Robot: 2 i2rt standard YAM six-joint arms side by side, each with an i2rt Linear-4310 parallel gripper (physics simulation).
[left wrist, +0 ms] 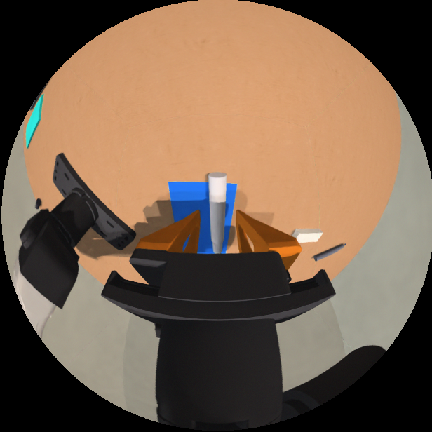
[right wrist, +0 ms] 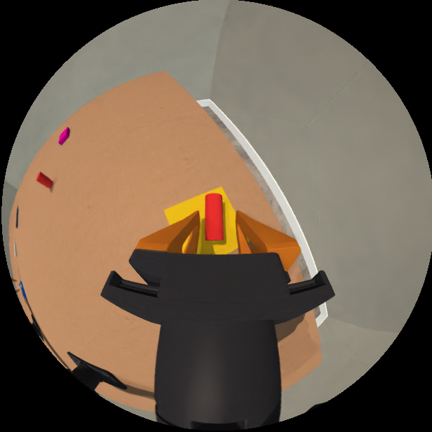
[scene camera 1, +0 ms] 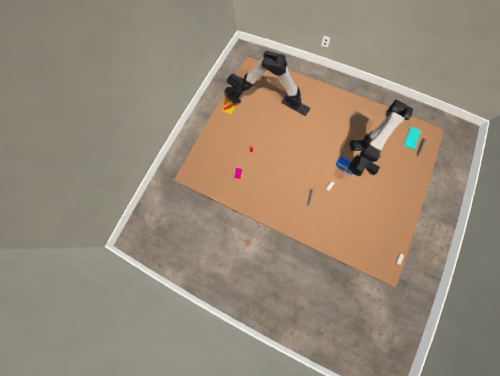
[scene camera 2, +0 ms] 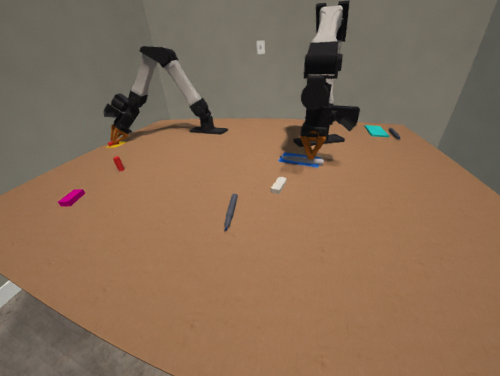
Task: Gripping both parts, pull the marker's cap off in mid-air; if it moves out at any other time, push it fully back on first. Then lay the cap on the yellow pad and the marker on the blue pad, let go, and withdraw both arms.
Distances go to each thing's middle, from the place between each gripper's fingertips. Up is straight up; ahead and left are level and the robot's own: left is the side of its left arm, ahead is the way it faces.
Labels:
Now: right hand 10 mm past the yellow pad (right wrist: 177,212), 10 mm to the right of it and 10 mm above it. Also, from my right hand: blue pad (left wrist: 185,197): 80 mm behind, 900 mm to the left, 10 mm below.
Now: the blue pad 2 cm behind my left hand, 4 cm to the right of it and 2 cm below it. From my left hand the other things lie so: yellow pad: 6 cm ahead, 93 cm to the right, 2 cm below.

